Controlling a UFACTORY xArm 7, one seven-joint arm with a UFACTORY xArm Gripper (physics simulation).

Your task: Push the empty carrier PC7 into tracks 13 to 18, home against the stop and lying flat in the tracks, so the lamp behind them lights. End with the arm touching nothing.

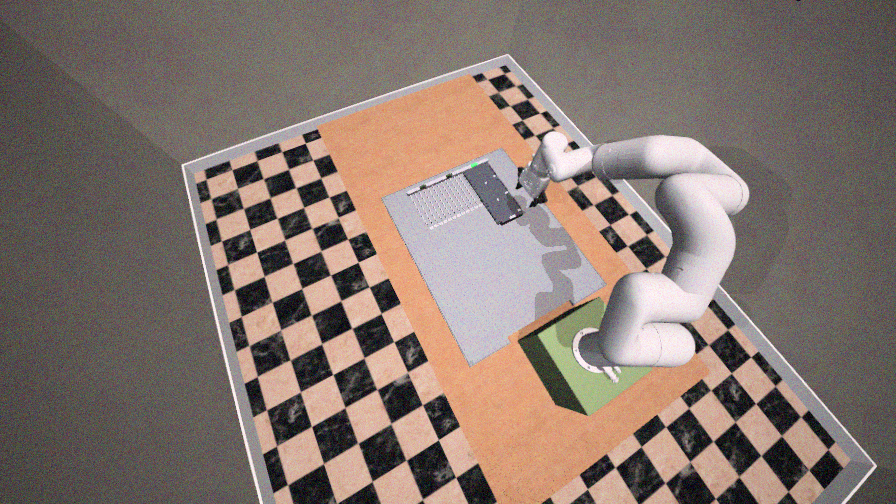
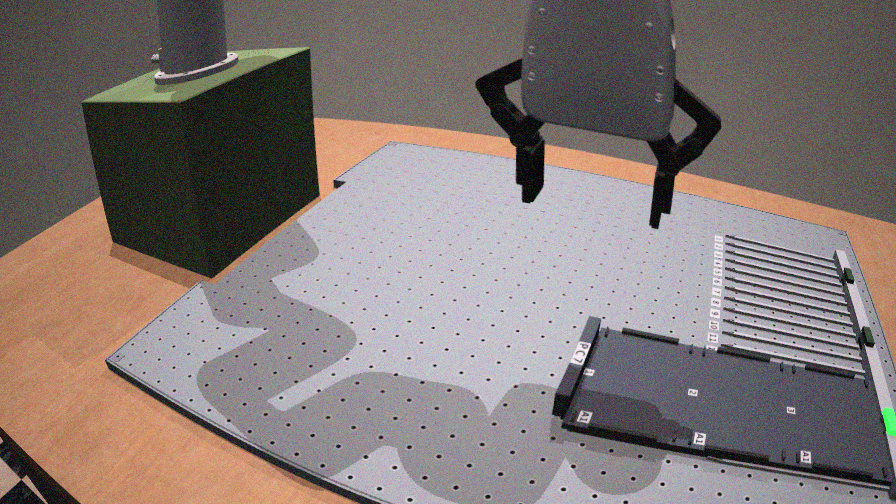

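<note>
The dark carrier PC7 (image 1: 491, 191) (image 2: 739, 401) lies flat over the tracks at the right end of the track field, with its slots empty. Its far end is up at the stop rail (image 1: 438, 179) (image 2: 857, 313). The lamp (image 1: 474, 164) (image 2: 889, 421) behind it glows green. Its raised, labelled handle edge (image 2: 576, 369) faces the arm's base. My gripper (image 1: 527, 195) (image 2: 593, 213) is open and empty, held high above the plate and apart from the carrier.
Bare tracks (image 1: 446, 199) (image 2: 789, 300) with number labels lie beside the carrier. Two unlit dark lamps (image 2: 848, 275) (image 2: 867, 336) sit on the rail. The grey perforated plate (image 1: 476, 282) (image 2: 407, 282) carries the tracks. The green base block (image 1: 588, 388) (image 2: 250, 169) stands at the plate's near end.
</note>
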